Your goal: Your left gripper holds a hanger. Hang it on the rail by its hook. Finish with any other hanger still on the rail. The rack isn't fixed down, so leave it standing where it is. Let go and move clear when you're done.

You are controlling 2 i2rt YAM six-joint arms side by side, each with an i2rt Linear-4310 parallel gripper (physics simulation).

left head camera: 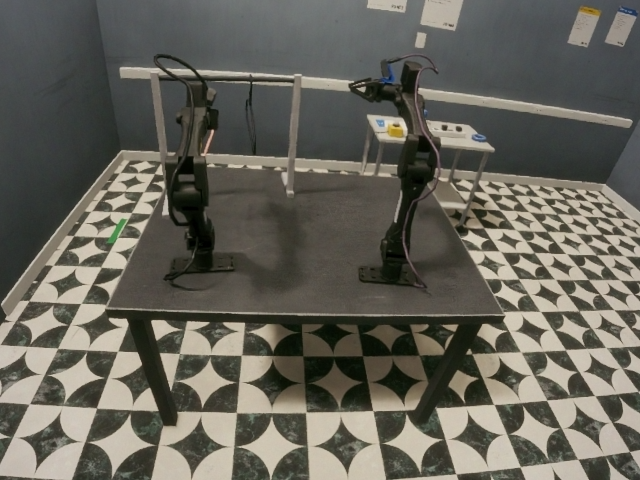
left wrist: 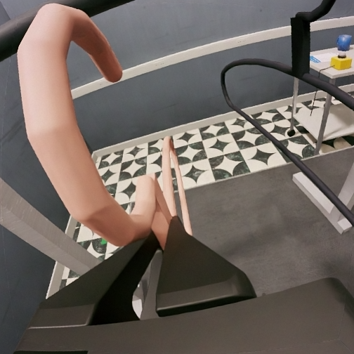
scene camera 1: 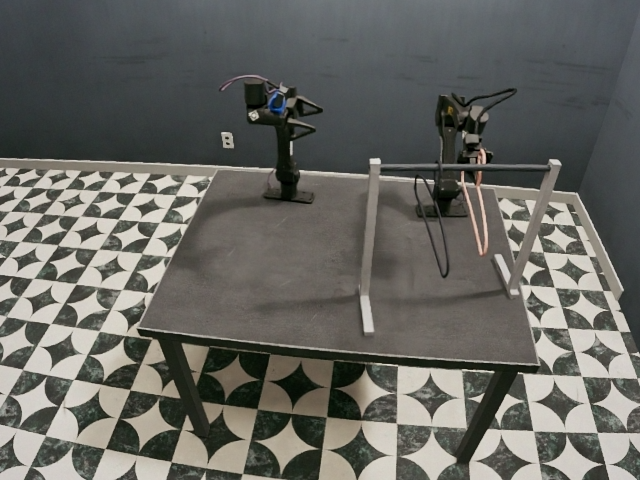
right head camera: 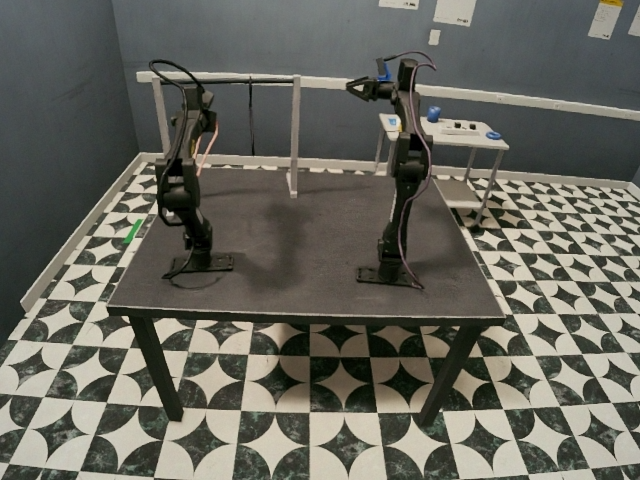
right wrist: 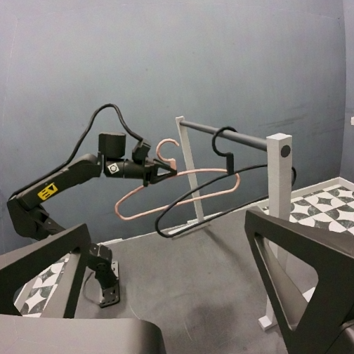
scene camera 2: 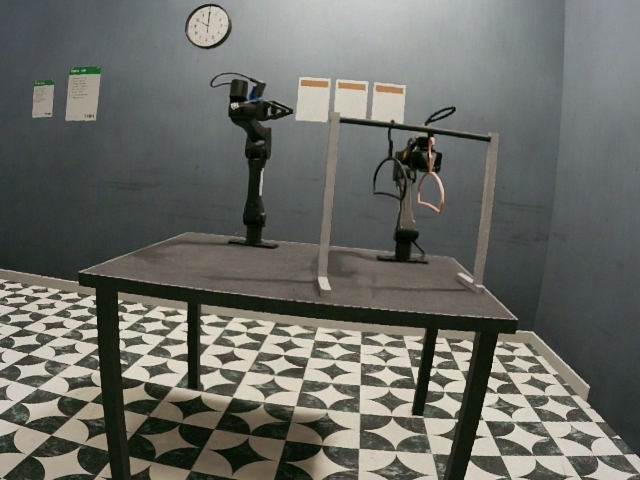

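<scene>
My left gripper is shut on the pink hanger just below its hook. The hanger's hook is on the robot's side of the rail, close to it; the left wrist view shows the rail passing behind the hook's top. Whether they touch is unclear. The black hanger hangs by its hook on the rail. The pale rack stands upright. My right gripper is open and empty, away from the rack.
The rack stands on the dark table. Its other post is beyond the pink hanger, on the side away from the black hanger. A white side table with small items stands behind the table.
</scene>
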